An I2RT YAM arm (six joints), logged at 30 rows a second.
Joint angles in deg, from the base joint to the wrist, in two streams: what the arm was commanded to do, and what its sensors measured. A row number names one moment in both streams.
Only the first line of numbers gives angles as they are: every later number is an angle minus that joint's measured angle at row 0.
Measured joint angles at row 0: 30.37, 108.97, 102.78, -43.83, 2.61, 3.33
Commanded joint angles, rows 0 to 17: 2.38, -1.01, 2.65, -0.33, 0.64, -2.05; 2.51, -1.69, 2.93, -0.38, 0.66, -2.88; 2.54, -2.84, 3.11, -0.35, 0.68, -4.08; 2.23, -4.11, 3.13, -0.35, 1.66, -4.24; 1.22, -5.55, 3.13, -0.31, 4.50, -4.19; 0.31, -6.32, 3.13, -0.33, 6.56, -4.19; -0.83, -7.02, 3.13, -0.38, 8.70, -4.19; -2.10, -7.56, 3.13, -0.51, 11.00, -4.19; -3.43, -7.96, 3.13, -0.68, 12.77, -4.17; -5.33, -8.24, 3.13, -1.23, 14.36, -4.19; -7.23, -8.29, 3.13, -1.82, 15.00, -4.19; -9.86, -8.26, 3.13, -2.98, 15.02, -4.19; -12.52, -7.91, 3.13, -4.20, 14.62, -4.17; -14.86, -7.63, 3.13, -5.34, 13.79, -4.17; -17.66, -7.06, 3.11, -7.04, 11.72, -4.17; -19.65, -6.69, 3.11, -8.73, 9.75, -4.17; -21.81, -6.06, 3.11, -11.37, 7.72, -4.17; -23.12, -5.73, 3.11, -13.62, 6.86, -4.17
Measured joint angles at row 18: -18.12, -7.08, 2.76, -8.86, 10.76, -3.63
